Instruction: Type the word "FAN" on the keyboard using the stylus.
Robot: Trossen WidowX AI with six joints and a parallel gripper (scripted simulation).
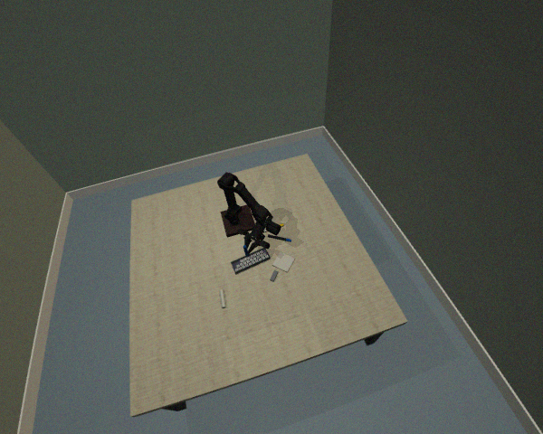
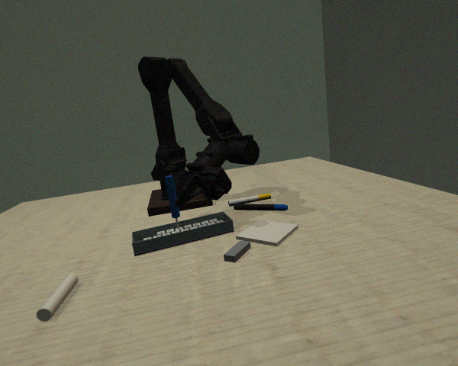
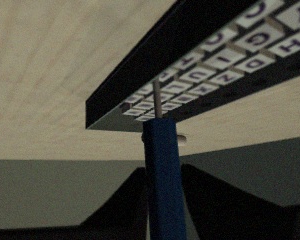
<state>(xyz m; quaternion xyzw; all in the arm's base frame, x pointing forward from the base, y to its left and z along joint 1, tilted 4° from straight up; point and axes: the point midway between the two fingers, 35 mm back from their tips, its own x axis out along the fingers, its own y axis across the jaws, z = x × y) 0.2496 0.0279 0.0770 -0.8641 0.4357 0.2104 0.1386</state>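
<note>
Now: the white pad 180 mm to the left of my gripper tip, 90 mm ahead of it and 70 mm below it. Also, from my gripper tip: grey block 150 mm ahead, 100 mm to the left, 60 mm below; then blue stylus 10 mm below; then stylus tip 50 mm below.
</note>
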